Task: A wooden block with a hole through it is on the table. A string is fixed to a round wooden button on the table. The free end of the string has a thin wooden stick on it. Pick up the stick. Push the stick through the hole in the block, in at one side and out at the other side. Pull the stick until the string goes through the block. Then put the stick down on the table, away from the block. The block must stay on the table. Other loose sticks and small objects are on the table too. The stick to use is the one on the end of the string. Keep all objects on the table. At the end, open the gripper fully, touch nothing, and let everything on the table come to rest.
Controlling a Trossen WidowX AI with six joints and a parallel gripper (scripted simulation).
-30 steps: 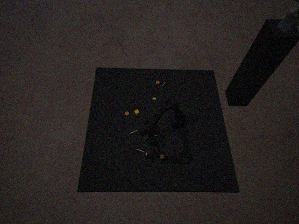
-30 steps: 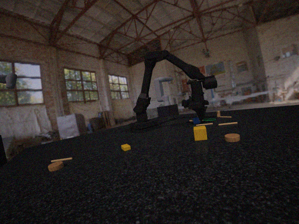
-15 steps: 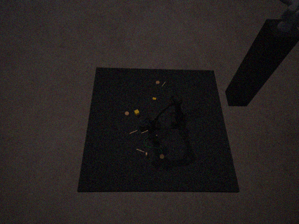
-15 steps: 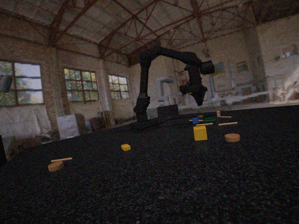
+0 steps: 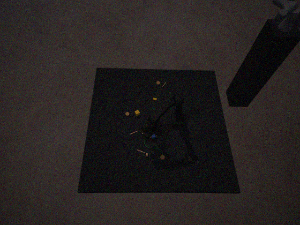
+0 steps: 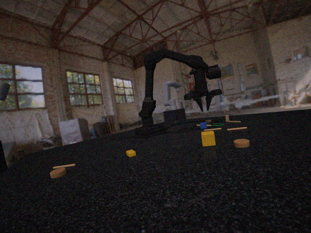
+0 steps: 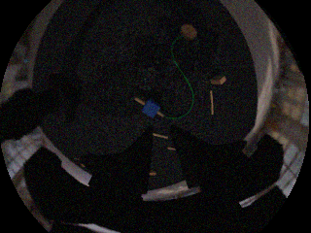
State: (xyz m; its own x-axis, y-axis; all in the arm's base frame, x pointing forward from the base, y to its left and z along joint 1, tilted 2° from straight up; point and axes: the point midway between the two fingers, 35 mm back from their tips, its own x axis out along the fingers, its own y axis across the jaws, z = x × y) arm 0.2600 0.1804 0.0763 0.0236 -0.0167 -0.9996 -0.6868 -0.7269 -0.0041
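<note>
Now: gripper tip 7 cm above the blue block and 2 cm past it. The rest, counted from my gripper tip: round wooden button: 19 cm to the left, 9 cm behind, 8 cm below; yellow cube: 25 cm to the right, 14 cm ahead, 7 cm below; wooden block: 17 cm to the left, 7 cm below, 5 cm ahead.
</note>
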